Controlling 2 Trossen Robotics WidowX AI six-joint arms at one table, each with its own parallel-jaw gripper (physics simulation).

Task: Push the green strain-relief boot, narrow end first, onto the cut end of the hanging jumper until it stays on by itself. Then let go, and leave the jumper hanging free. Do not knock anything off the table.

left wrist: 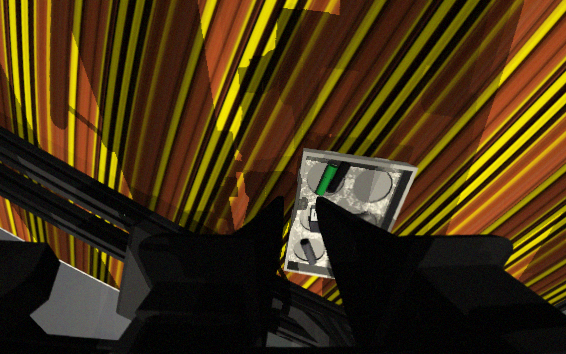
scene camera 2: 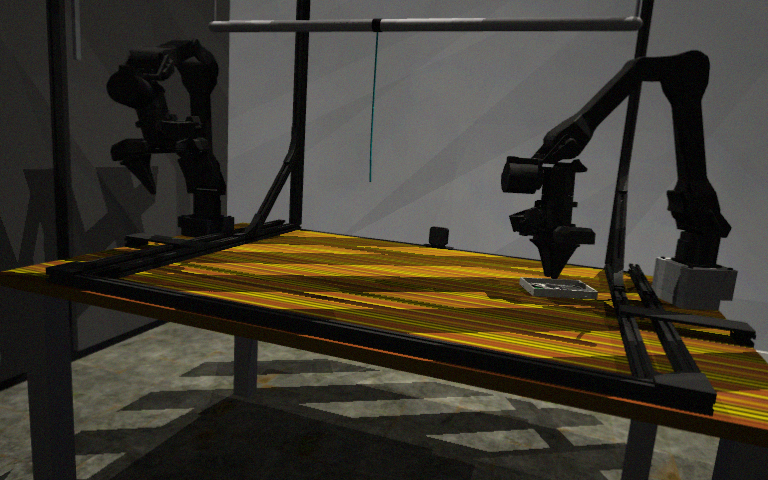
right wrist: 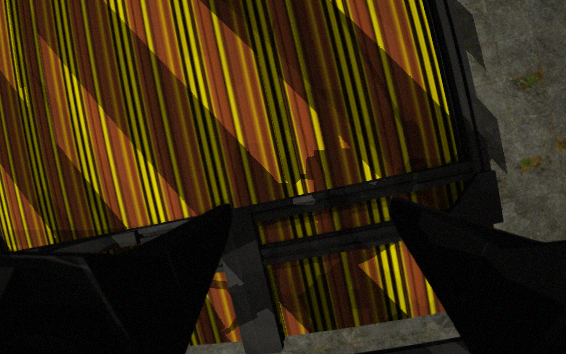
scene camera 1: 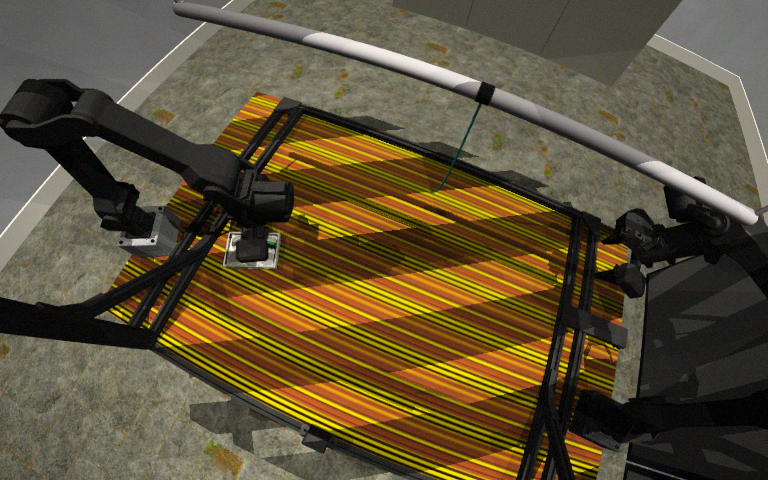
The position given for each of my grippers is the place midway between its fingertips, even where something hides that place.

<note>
My right gripper [scene camera 2: 174, 191] is open and holds nothing. Further things: my left gripper [scene camera 2: 550, 277] and a parts tray [scene camera 2: 574, 286].
My left gripper shows as well in the left wrist view [left wrist: 299, 202] and in scene camera 1 [scene camera 1: 264, 229]. My right gripper also shows in the right wrist view [right wrist: 309, 208] and in scene camera 1 [scene camera 1: 598, 258]. The parts tray is seen too in the left wrist view [left wrist: 379, 186] and in scene camera 1 [scene camera 1: 230, 261].
</note>
